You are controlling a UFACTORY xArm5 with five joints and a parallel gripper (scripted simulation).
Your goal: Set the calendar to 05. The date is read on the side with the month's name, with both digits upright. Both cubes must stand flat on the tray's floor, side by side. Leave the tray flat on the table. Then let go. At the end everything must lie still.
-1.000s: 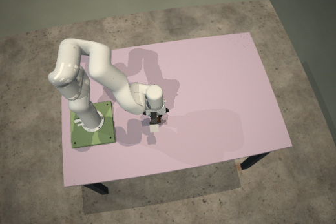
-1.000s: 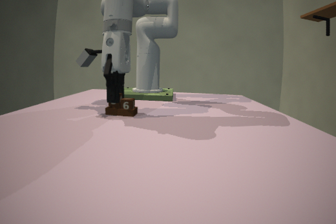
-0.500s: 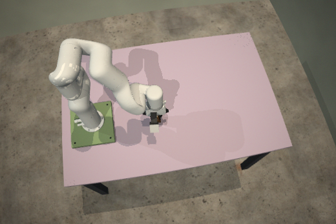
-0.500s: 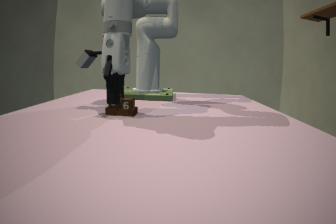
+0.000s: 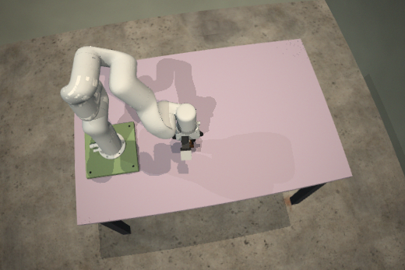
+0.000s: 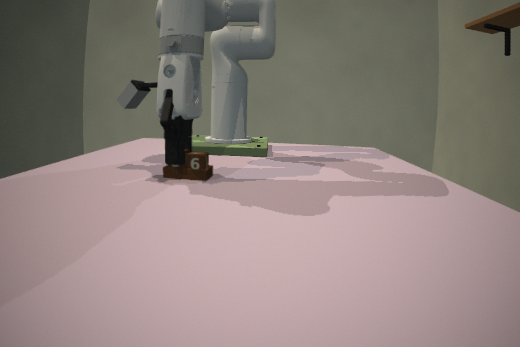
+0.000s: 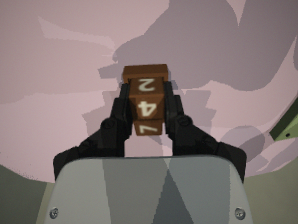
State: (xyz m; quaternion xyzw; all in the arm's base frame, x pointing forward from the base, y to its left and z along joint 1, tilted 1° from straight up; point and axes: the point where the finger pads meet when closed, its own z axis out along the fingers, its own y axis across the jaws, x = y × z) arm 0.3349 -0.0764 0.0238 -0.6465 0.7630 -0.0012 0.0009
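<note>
The cube lies 20 mm below my hand. The rest, counted from my hand: brown calendar tray: 20 mm to the left, 30 mm below.
</note>
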